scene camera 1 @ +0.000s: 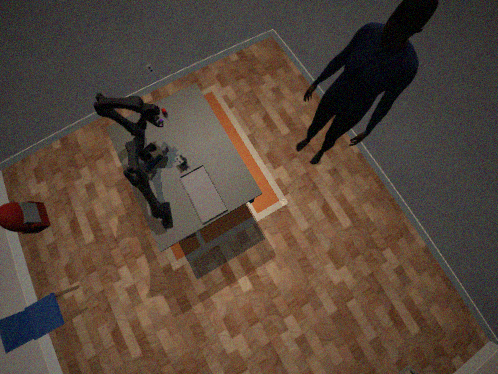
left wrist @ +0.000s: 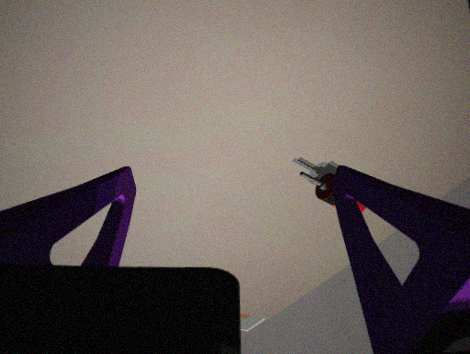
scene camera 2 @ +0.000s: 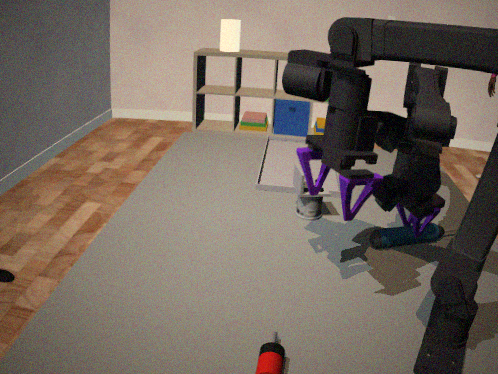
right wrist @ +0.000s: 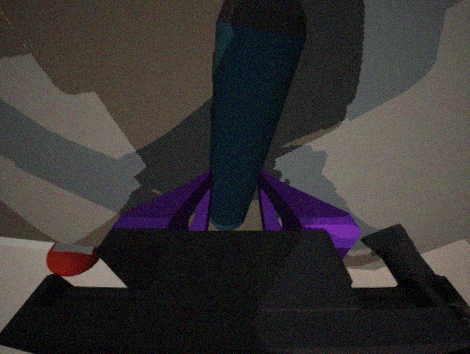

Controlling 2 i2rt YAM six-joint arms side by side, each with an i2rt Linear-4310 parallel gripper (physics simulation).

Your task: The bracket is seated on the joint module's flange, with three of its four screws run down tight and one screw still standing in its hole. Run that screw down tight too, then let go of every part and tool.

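Places are measured from the left arm's base along level axes (x ahead, y left, z up), in millimetres.
Where they show: left gripper, fingertip midpoint: (scene camera 1: 157,123) (left wrist: 234,177) (scene camera 2: 330,207); right gripper, fingertip midpoint: (scene camera 1: 152,163) (scene camera 2: 412,231) (right wrist: 235,176); left arm's base, origin of the base link: (scene camera 1: 140,135) (scene camera 2: 444,338); right arm's base, origin of the base link: (scene camera 1: 166,214) (right wrist: 389,242).
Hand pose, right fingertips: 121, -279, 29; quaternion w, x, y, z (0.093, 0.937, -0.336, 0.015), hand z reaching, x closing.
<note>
Things, the pixels of their top centre, and the offset from my right fingertips, as dx, dy, dz.
- teal screwdriver, middle of its top: (right wrist: 232,205) (scene camera 2: 421,225) (scene camera 1: 149,165) -15, -14, +12
- shallow tray, middle of its top: (scene camera 2: 299,159) (scene camera 1: 202,192) +394, -284, -13
- red-handled tool, middle of its top: (left wrist: 334,198) (scene camera 2: 272,346) (scene camera 1: 164,112) +104, +455, +6
The joint module (scene camera 2: 309,209) (scene camera 1: 182,162) stands on the table, the light grey bracket (scene camera 2: 298,179) on top; its screws are too small to make out. My left gripper (scene camera 2: 331,206) (left wrist: 234,177) (scene camera 1: 160,121) is open and empty; in scene camera 2 its fingers appear over and beside the module. My right gripper (scene camera 2: 417,234) (right wrist: 235,176) is shut on the teal screwdriver (scene camera 2: 392,237) (right wrist: 252,110), which lies along the table; the fingers grip its handle near one end. The tool's tip is hidden in the right wrist view.
A shallow tray (scene camera 2: 280,188) (scene camera 1: 204,195) lies behind the module. A red-handled tool (scene camera 2: 270,361) (scene camera 1: 164,111) (left wrist: 325,189) lies on the table at the near edge of scene camera 2. The two arms stand close together. A person (scene camera 1: 375,65) stands beyond the table.
</note>
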